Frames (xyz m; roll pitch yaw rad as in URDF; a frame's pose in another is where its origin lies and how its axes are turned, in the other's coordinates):
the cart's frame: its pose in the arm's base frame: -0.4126 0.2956 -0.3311 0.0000 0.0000 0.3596
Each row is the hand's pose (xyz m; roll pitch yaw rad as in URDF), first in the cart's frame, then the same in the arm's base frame.
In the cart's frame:
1: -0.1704 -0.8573 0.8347 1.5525 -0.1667 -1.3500
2: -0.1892 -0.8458 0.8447 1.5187 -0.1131 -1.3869
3: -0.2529 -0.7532 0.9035 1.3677 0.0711 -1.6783
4: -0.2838 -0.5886 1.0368 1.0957 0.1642 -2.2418
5: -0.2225 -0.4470 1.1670 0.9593 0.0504 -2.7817
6: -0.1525 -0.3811 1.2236 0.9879 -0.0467 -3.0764
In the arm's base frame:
1: -0.2704 -0.5668 0.5036 1.5525 -0.1667 -0.9904
2: -0.2921 -0.5627 0.5136 1.5187 -0.1131 -1.0273
3: -0.3843 -0.4984 0.5724 1.3677 0.0711 -1.3187
4: -0.4711 -0.3552 0.7057 1.0957 0.1642 -1.8822
5: -0.4636 -0.2011 0.8359 0.9593 0.0504 -2.4221
6: -0.4212 -0.1148 0.8925 0.9879 -0.0467 -2.7168

